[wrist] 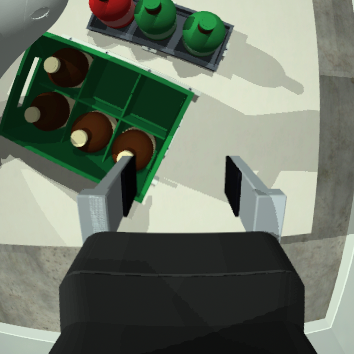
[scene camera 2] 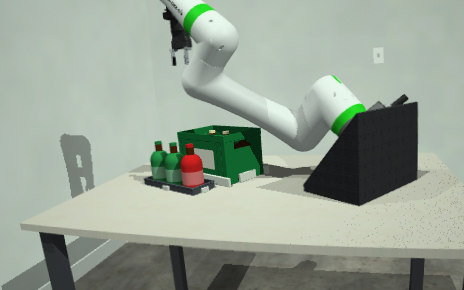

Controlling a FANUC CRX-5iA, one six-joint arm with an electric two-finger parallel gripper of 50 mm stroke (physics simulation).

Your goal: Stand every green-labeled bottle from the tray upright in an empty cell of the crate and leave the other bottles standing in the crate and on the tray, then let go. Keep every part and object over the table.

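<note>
Two green bottles, one at the tray's end and one in its middle, stand upright on the dark tray. A red bottle stands in the tray's other end cell. The green crate holds brown bottles in four cells; two neighbouring cells on the tray side are empty. My gripper is open and empty, high above the table. In the wrist view its left finger overlaps the crate's corner and partly covers one brown bottle.
White brackets sit against the crate's base on the table. The black robot pedestal stands at the right. The table edge and the floor beyond it show at the right of the wrist view.
</note>
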